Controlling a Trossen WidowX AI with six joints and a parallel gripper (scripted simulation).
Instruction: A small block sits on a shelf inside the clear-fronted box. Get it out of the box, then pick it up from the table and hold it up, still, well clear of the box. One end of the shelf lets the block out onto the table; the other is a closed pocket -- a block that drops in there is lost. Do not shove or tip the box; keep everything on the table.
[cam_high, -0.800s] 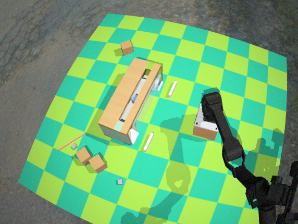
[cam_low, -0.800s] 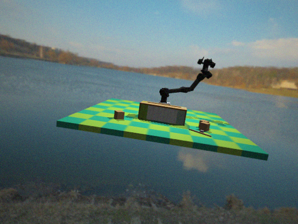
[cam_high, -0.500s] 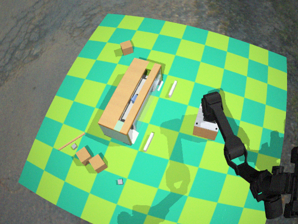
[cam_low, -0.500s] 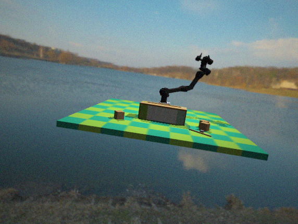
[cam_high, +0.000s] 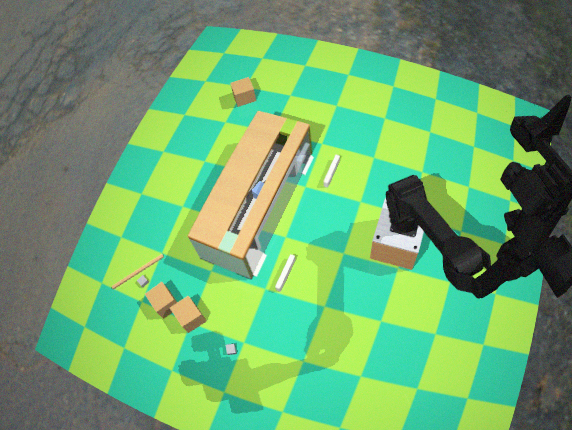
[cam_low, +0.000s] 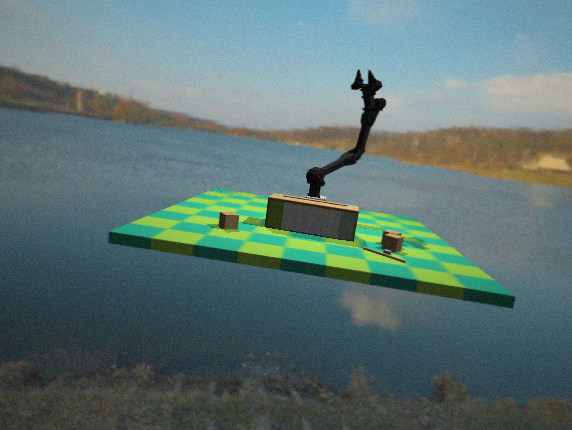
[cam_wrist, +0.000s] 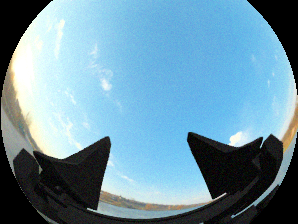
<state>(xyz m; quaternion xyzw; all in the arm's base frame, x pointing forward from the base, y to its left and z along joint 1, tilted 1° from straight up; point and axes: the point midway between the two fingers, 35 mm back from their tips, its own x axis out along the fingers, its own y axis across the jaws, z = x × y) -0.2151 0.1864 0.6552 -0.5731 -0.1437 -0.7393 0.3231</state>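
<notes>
My gripper tip is now 74 cm above the long tan box, 54 cm short of it and 18 cm to the left of it. Round my gripper tip: thin wooden stick (82 cm ahead, 80 cm below, 10 cm to the left); then bluish block (71 cm below, 55 cm ahead, 17 cm to the right).
</notes>
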